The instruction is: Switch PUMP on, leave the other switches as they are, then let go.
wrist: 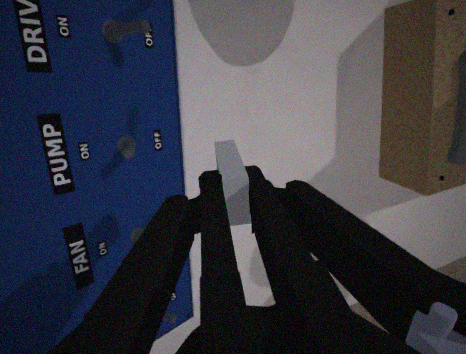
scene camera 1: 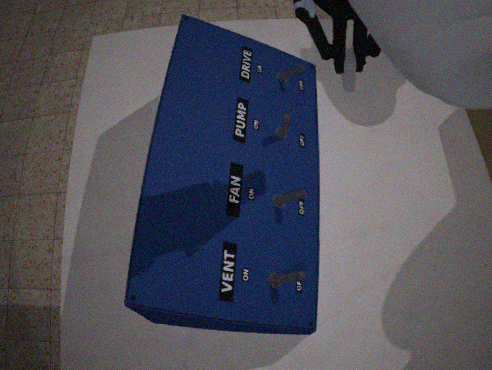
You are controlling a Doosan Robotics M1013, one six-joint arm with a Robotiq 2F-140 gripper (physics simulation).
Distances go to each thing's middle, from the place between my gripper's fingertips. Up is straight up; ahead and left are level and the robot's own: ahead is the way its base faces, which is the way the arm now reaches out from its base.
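There's the blue switch panel (scene camera 1: 210,236), and my hand is 160 mm short of it, 60 mm to the right of it and 140 mm above it.
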